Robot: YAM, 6 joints.
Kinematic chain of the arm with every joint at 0, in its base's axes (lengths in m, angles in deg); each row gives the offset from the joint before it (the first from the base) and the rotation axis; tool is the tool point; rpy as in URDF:
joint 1: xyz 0 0 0.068 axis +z
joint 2: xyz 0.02 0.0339 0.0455 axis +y
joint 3: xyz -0.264 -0.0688 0 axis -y
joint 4: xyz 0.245 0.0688 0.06 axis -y
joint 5: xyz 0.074 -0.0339 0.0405 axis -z
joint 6: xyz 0.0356 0 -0.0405 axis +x
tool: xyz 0 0 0 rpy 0 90 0
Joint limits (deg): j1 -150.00..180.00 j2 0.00..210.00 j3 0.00..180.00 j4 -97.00..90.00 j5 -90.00..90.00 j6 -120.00..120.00
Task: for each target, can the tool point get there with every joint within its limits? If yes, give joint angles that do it. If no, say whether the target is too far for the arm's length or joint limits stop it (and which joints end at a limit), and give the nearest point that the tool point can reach.
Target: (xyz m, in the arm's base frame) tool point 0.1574 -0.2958 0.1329
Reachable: yes | joints -57.78 110.88 66.75 -44.50 43.62 8.21
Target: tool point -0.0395 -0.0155 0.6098
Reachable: yes | joints -107.21 70.12 144.25 -76.81 68.49 -85.98
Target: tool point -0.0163 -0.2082 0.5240
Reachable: yes | joints 94.07 18.51 100.96 -26.43 -60.52 -97.67
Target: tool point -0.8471 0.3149 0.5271
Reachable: no: too far | nearest point -0.5501 0.2045 0.3788 | short by 0.350 m
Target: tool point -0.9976 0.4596 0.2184
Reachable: no: too far | nearest point -0.5839 0.2690 0.1741 | short by 0.458 m
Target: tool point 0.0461 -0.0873 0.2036
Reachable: yes | joints -71.66 19.13 20.96 -39.28 -27.27 51.51
